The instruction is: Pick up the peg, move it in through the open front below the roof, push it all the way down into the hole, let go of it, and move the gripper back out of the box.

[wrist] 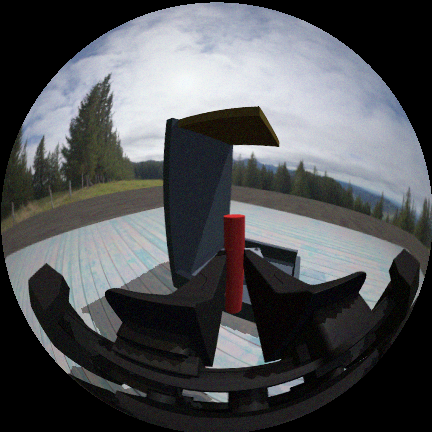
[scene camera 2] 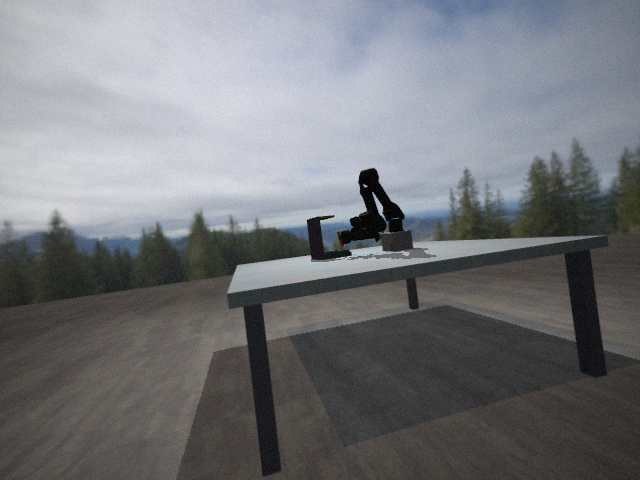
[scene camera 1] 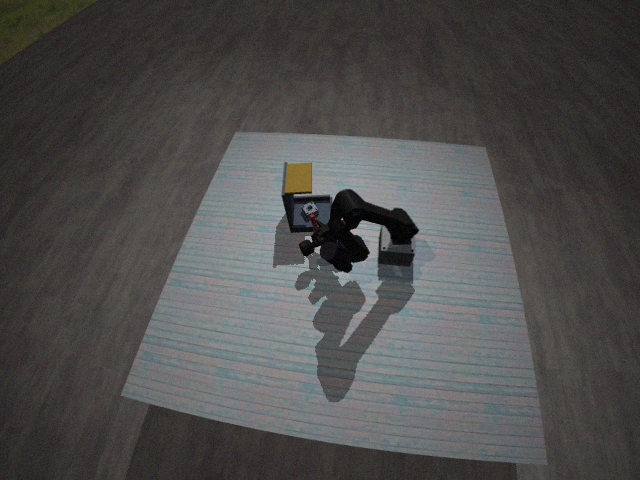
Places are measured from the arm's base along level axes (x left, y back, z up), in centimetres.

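Where they show: gripper, fingertip midpoint: (wrist: 234,255) (scene camera 2: 339,236) (scene camera 1: 313,220); arm's base at its link origin: (scene camera 2: 396,231) (scene camera 1: 400,236).
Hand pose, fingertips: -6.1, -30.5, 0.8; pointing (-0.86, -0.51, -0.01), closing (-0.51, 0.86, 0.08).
Each offset is from my fingertips to the top centre of the thing, as dx, dy, dz. "spot": to the spot under its first point.
The red peg {+0.0, +0.1, +2.8} (scene camera 1: 313,221) (scene camera 2: 340,238) (wrist: 234,270) is held roughly upright. My gripper (scene camera 1: 316,227) (scene camera 2: 343,238) (wrist: 234,255) is shut on it, with its top standing above the fingertips. In scene camera 2 the peg is above the low tray part of the box and lower than the roof (scene camera 1: 298,178) (scene camera 2: 323,218) (wrist: 230,131). The pale block {-11.4, -2.7, -6.6} (scene camera 1: 305,211) with the dark hole sits on the box floor; in scene camera 1 the peg shows beside it, on the arm's side. In the wrist view the fingers and peg hide most of the block.
The box's tall dark wall (scene camera 1: 287,209) (scene camera 2: 314,240) (wrist: 197,200) carries the roof and stands beyond the gripper. A low rim {spot: -17.6, -0.2, -7.7} (scene camera 1: 316,197) (wrist: 275,246) edges the box floor. The arm's grey base (scene camera 1: 397,253) (scene camera 2: 396,241) stands on the table (scene camera 1: 439,361) (scene camera 2: 439,266).
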